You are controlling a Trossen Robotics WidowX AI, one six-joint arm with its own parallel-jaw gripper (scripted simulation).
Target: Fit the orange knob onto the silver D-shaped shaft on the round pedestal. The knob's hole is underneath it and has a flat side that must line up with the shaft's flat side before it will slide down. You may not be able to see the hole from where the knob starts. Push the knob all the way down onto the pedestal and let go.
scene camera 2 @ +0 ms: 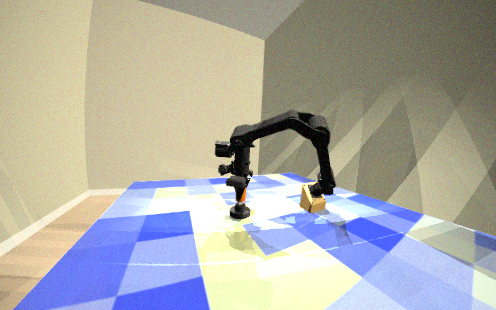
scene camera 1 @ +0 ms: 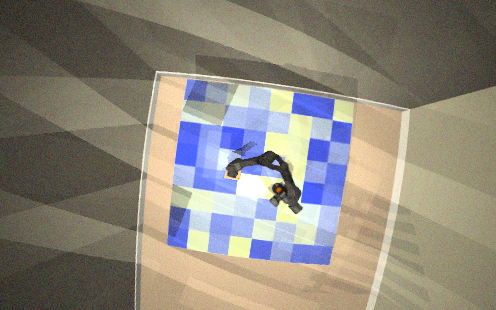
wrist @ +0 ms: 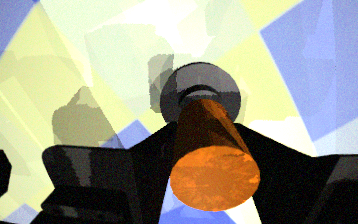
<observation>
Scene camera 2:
my gripper: 240,197
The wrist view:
my gripper: 204,127
orange knob: 212,168
</observation>
